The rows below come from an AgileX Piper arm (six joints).
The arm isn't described. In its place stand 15 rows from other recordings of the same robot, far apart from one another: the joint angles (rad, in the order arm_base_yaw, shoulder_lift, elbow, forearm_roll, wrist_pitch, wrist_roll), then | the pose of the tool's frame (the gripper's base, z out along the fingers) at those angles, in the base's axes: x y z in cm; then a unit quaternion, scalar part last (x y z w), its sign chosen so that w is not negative.
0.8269 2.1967 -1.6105 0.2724 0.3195 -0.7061 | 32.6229, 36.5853, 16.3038, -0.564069, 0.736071, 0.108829, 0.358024
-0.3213 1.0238 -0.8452 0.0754 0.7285 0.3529 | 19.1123, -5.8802, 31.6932, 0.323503, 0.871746, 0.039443, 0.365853
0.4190 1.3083 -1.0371 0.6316 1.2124 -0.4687 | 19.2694, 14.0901, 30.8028, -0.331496, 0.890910, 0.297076, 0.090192
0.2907 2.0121 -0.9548 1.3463 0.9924 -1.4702 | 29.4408, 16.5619, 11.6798, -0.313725, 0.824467, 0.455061, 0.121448
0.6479 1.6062 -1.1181 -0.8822 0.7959 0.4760 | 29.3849, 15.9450, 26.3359, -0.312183, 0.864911, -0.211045, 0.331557
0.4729 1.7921 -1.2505 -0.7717 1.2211 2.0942 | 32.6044, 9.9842, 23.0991, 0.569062, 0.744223, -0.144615, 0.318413
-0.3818 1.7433 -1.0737 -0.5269 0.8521 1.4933 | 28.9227, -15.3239, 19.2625, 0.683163, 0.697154, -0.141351, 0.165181
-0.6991 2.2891 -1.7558 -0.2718 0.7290 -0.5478 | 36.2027, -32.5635, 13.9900, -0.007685, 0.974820, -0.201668, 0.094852
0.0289 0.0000 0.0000 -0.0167 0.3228 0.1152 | 5.3958, 0.1078, 18.4118, 0.029300, 0.784749, 0.037602, 0.617978
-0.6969 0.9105 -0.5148 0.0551 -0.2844 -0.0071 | 14.7739, -12.5492, 31.2312, 0.264732, 0.664956, -0.228602, 0.659918
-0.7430 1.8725 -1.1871 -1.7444 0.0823 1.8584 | 30.1410, -28.6882, 20.8122, 0.382871, 0.792569, -0.180459, 0.438951
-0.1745 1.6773 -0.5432 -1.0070 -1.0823 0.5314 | 27.9110, 1.9762, 17.8081, -0.224952, 0.731121, 0.242724, 0.596610
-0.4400 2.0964 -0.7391 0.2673 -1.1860 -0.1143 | 31.4574, -17.2719, 10.6390, 0.237114, 0.700464, -0.238419, 0.629510
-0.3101 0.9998 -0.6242 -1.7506 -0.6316 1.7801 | 20.1055, -0.8914, 30.1132, -0.045812, 0.814426, 0.169186, 0.553161
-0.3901 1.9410 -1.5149 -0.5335 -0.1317 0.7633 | 43.7438, -17.3291, 28.9385, 0.220022, 0.750369, -0.022632, 0.622915
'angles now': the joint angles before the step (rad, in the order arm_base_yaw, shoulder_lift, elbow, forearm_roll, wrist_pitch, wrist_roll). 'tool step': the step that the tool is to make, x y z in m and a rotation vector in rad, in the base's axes. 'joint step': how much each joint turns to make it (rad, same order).
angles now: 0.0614, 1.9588, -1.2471, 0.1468, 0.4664, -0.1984
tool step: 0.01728, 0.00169, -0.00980, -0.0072, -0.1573, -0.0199
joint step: 0.0079, 0.0479, -0.0001, -0.0051, -0.2069, 0.0085
